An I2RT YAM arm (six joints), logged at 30 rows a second.
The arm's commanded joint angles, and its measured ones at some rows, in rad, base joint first. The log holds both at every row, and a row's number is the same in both.
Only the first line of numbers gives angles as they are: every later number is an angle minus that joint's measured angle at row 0.
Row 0, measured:
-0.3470, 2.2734, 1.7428, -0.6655, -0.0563, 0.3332
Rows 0 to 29, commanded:
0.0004, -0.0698, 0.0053, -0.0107, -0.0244, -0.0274
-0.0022, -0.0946, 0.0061, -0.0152, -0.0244, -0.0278
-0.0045, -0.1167, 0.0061, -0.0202, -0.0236, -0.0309
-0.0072, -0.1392, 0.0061, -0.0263, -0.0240, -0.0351
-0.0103, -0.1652, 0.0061, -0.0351, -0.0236, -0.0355
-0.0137, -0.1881, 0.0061, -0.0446, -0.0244, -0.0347
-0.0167, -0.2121, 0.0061, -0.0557, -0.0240, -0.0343
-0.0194, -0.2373, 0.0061, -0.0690, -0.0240, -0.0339
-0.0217, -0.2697, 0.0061, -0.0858, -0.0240, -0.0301
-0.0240, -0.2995, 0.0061, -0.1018, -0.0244, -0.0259
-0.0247, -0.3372, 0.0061, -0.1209, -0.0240, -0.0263
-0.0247, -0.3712, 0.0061, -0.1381, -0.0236, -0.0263
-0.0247, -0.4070, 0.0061, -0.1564, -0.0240, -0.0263
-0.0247, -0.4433, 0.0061, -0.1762, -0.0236, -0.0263
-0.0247, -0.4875, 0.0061, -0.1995, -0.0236, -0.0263
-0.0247, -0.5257, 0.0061, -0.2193, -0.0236, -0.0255
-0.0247, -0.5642, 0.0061, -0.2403, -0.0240, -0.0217
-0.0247, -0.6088, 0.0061, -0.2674, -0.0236, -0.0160
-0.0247, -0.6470, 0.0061, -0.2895, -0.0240, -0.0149
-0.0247, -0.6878, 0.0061, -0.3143, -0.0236, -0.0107
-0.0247, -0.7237, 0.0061, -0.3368, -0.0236, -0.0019
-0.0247, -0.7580, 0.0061, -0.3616, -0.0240, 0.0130
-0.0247, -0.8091, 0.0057, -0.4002, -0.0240, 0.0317
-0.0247, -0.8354, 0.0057, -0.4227, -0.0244, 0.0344
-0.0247, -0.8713, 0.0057, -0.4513, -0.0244, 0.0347
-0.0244, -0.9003, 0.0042, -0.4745, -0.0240, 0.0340
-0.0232, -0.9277, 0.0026, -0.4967, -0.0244, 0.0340
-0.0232, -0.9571, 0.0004, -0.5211, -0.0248, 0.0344
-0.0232, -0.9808, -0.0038, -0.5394, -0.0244, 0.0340
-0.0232, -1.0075, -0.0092, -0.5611, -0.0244, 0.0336
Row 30, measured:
-0.0236, -0.9453, -0.0016, -0.5337, -0.0225, 0.0199
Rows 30 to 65, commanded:
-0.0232, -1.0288, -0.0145, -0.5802, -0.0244, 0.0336
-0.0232, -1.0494, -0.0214, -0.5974, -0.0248, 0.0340
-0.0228, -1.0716, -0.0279, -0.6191, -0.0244, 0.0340
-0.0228, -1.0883, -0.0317, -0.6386, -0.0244, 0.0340
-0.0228, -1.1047, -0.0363, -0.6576, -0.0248, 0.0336
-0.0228, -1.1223, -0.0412, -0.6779, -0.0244, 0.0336
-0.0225, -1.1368, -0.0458, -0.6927, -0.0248, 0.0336
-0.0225, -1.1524, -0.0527, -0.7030, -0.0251, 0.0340
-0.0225, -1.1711, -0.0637, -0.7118, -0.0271, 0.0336
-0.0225, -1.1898, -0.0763, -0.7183, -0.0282, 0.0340
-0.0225, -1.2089, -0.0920, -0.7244, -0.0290, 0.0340
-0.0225, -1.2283, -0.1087, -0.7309, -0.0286, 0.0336
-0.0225, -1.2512, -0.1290, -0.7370, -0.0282, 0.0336
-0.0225, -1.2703, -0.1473, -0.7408, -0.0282, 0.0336
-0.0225, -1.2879, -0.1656, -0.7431, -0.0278, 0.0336
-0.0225, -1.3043, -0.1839, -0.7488, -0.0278, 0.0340
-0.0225, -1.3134, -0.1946, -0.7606, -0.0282, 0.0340
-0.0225, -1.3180, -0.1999, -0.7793, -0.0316, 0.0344
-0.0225, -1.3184, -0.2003, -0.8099, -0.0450, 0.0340
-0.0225, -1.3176, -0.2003, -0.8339, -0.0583, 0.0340
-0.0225, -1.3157, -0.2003, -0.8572, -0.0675, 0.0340
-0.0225, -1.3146, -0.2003, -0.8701, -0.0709, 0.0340
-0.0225, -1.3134, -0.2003, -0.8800, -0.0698, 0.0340
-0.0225, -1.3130, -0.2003, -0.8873, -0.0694, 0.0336
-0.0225, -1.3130, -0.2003, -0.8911, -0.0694, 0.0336
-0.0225, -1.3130, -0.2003, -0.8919, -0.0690, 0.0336
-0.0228, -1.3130, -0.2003, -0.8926, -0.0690, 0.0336
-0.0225, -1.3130, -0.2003, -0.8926, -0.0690, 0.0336
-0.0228, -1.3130, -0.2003, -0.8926, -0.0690, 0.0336
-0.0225, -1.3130, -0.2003, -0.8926, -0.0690, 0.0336
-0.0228, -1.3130, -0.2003, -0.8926, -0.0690, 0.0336
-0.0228, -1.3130, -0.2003, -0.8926, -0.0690, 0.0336
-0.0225, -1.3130, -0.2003, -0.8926, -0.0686, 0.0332
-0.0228, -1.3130, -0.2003, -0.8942, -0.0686, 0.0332
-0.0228, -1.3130, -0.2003, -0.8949, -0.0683, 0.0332
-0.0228, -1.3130, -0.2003, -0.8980, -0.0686, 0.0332
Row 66, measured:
-0.0236, -1.3092, -0.1946, -0.8984, -0.0671, 0.0328
